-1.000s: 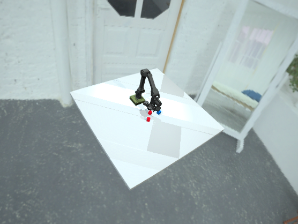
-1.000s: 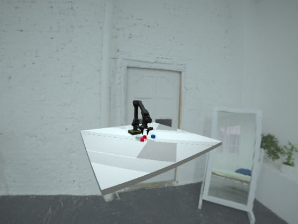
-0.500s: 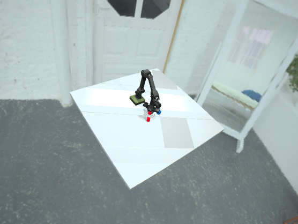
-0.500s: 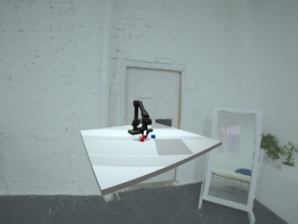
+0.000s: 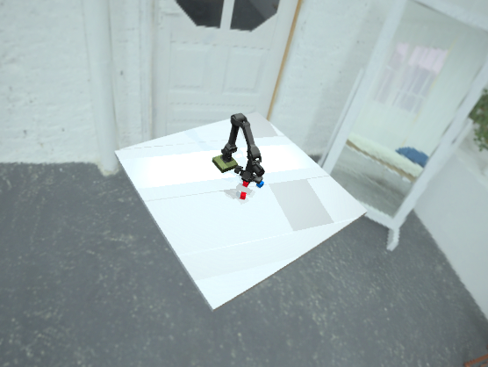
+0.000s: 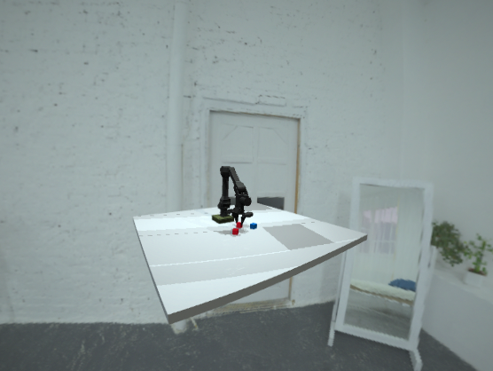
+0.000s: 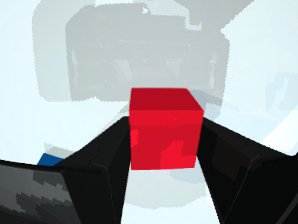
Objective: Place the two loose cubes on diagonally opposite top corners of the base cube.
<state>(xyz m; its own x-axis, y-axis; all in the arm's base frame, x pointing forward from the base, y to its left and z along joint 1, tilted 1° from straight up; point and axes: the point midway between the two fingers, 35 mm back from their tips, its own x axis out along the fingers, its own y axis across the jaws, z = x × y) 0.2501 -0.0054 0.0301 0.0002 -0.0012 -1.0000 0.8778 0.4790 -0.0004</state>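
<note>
My gripper tip is 4 cm short of the blue cube, 9 cm to the right of it and 1 cm above it.
</note>
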